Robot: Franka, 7 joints.
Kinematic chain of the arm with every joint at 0, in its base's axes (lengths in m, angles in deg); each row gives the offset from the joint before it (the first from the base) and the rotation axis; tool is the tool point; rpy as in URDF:
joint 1: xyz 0 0 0.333 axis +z
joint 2: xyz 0 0 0 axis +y
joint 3: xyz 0 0 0.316 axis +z
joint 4: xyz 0.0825 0 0 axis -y
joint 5: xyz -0.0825 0 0.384 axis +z
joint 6: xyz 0 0 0 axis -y
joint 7: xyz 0.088 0 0 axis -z
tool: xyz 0 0 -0.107 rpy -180 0 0
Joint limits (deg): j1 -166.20..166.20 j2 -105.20..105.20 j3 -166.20..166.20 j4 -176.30..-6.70 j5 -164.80..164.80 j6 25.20..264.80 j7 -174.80..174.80
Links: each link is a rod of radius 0.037 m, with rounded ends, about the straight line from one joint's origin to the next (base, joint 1, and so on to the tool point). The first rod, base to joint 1, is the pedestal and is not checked.
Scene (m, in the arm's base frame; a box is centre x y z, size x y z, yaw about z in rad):
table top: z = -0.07
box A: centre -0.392 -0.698 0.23 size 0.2 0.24 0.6 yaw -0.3
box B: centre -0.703 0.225 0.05 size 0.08 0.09 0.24 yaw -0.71
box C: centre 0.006 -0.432 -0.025 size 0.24 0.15 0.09 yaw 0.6
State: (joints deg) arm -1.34 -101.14 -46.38 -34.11 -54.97 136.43 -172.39
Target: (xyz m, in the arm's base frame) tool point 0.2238 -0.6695 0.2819
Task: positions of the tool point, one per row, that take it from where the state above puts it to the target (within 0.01 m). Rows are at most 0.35 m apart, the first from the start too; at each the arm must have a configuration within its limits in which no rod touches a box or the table.
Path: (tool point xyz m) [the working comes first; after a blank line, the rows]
Joints at the target: 51.51 -105.20 -81.04 -87.95 -52.07 118.39 -172.39
Straight joint move there: touches box A.

1: -0.6960 -0.3306 0.6722
2: -0.5005 -0.3283 0.9071
3: -0.3268 -0.2024 1.0496
4: -0.2535 -0.0152 1.0848
5: -0.3009 0.1347 1.0296
6: -0.4194 0.1672 0.9256
7: -0.3127 0.1721 0.9833
8: -0.1868 0.1071 1.0392
9: -0.0633 -0.0259 1.0641
10: 0.0404 -0.2054 1.0322
11: 0.1158 -0.3966 0.9287
12: 0.1646 -0.5594 0.7547
13: 0.1963 -0.6580 0.5285
14: 0.2238 -0.6695 0.2819

